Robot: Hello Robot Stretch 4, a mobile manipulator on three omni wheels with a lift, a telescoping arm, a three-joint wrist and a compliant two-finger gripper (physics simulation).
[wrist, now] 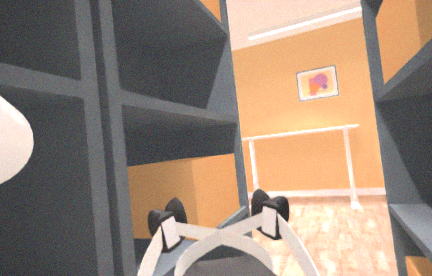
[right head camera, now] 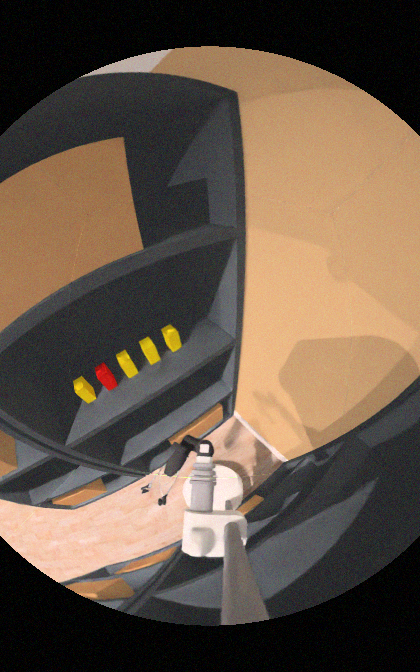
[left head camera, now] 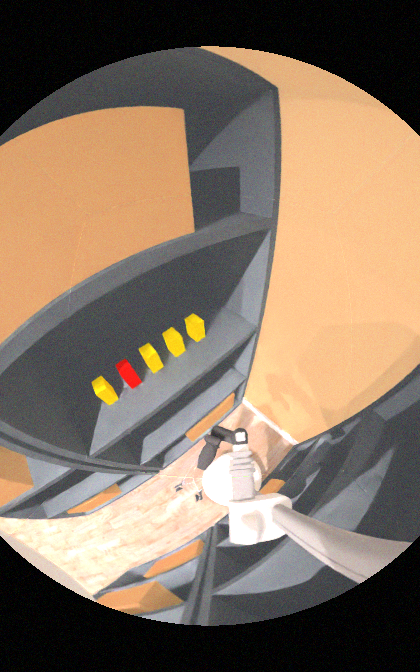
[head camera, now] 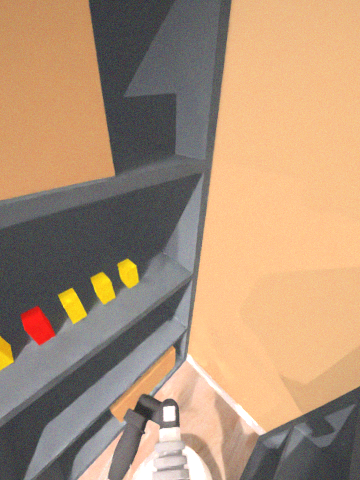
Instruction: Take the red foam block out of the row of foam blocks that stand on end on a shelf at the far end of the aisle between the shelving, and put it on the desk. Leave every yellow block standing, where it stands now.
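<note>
The red block stands on end on the grey shelf. One yellow block stands left of it, with a gap. Three yellow blocks stand to its right: the nearest, the middle one and the far right one. My gripper is open and empty, out over the aisle, apart from the blocks. The white desk stands beyond the aisle in the wrist view.
The shelf unit's upright meets the orange wall at the right. A cardboard box sits low beneath the blocks' shelf, near my wrist. More shelving stands across the aisle. A large box sits above the row.
</note>
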